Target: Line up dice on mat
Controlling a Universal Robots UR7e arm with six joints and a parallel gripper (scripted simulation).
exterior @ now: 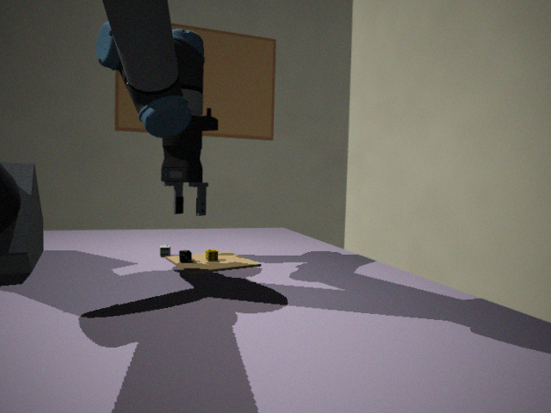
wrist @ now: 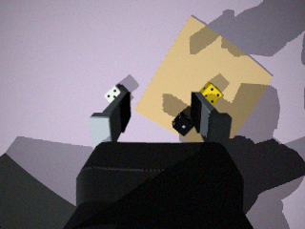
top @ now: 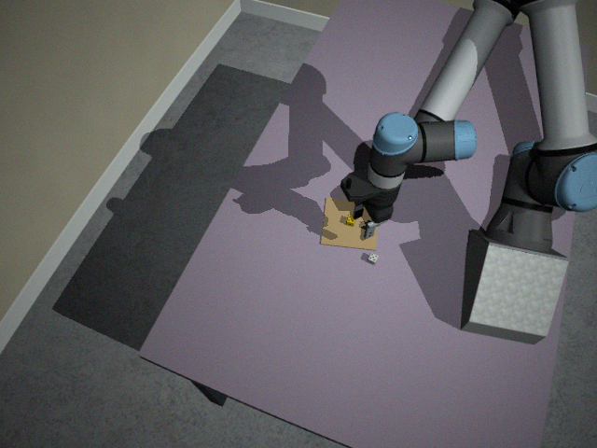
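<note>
The white die lies 10 cm below my hand, 4 cm to the left of it and 4 cm behind it. From my hand the other things lie so: tan mat 10 cm below, 5 cm to the right, 3 cm ahead; yellow die 9 cm below, 5 cm to the right, 3 cm ahead; black die 9 cm below, 5 cm to the right, 2 cm behind.
</note>
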